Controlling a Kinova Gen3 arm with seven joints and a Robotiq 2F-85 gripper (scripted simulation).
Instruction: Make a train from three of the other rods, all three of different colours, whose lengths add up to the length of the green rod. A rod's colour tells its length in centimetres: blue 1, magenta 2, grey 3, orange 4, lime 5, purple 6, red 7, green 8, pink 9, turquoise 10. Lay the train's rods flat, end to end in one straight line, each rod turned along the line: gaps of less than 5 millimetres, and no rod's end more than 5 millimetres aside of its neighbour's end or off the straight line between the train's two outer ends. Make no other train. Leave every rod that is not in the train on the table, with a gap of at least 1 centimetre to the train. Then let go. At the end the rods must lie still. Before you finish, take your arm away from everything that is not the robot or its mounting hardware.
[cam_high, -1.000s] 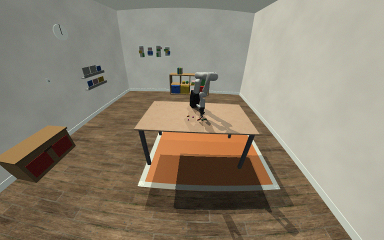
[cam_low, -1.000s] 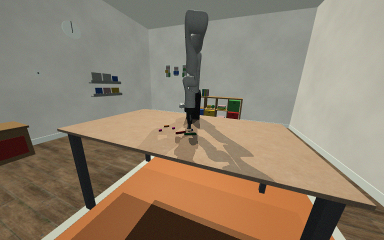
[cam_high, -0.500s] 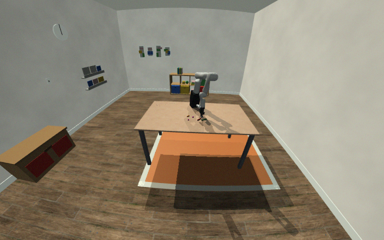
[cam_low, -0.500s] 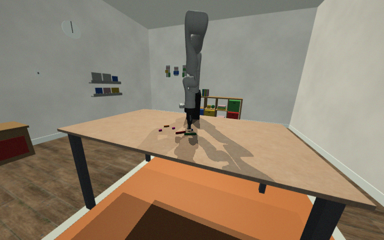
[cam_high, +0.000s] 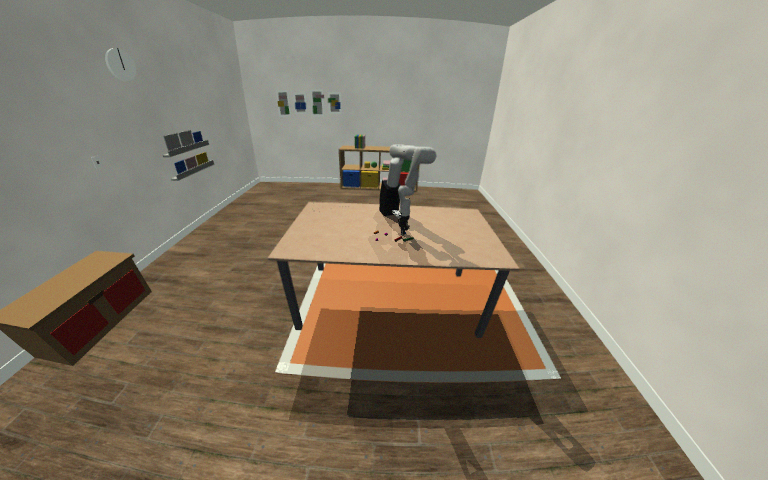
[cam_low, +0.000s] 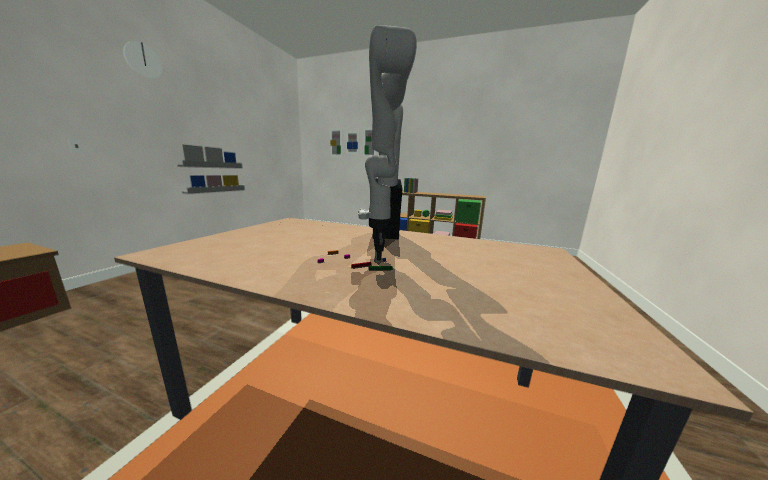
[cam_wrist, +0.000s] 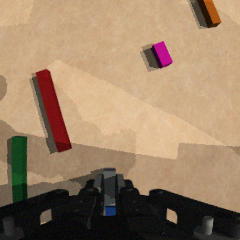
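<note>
Now: hand 10 mm above the grey rod. From my hand the other things lie so: green rod: 70 mm ahead, 30 mm to the left, 20 mm below; red rod: 70 mm ahead, 40 mm to the right, 20 mm below; blue rod: 20 mm to the left, 20 mm below, 10 mm behind.
</note>
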